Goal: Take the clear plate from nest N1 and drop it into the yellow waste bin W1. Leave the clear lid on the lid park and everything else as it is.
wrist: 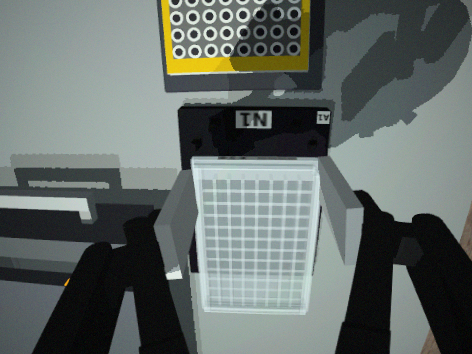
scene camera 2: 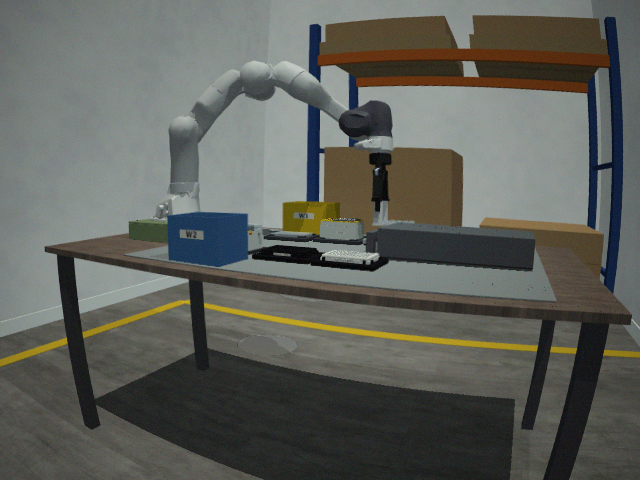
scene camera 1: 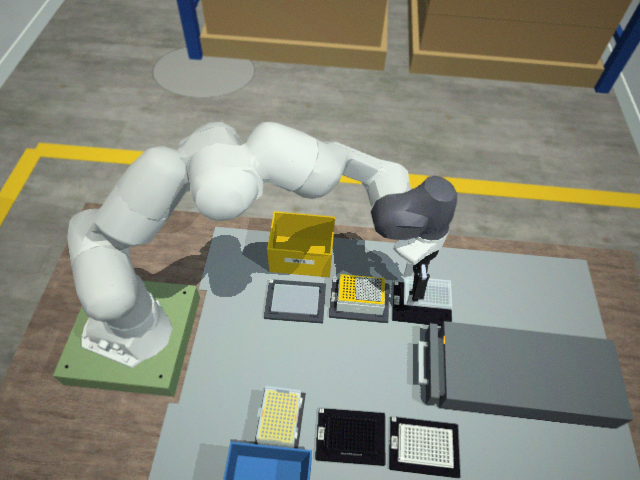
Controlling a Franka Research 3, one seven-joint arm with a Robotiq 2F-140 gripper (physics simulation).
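My gripper [scene camera 1: 419, 296] [scene camera 2: 381, 219] [wrist: 256, 184] is shut on the clear plate [scene camera 1: 438, 292] [scene camera 2: 401, 222] [wrist: 256, 240], one finger on each long side. The plate is roughly level and held above the black nest N1 [scene camera 1: 424, 314] [wrist: 215, 135], apart from it; the nest is hidden in scene camera 2. The yellow waste bin W1 [scene camera 1: 316, 267] [scene camera 2: 292, 226] stands at the back, left of the nest. The clear lid [scene camera 1: 295, 299] lies on the dark-framed lid park [scene camera 1: 294, 318] in front of the bin.
A yellow-topped tip box [scene camera 1: 360, 290] [scene camera 2: 342, 229] [wrist: 210, 65] stands between lid park and N1. A long grey device [scene camera 1: 532, 372] [scene camera 2: 460, 245] is in front of N1. Toward the front are blue bin W2 [scene camera 2: 222, 240], a yellow-dotted box [scene camera 1: 279, 415], a black plate [scene camera 1: 351, 435] and a white plate [scene camera 1: 425, 445].
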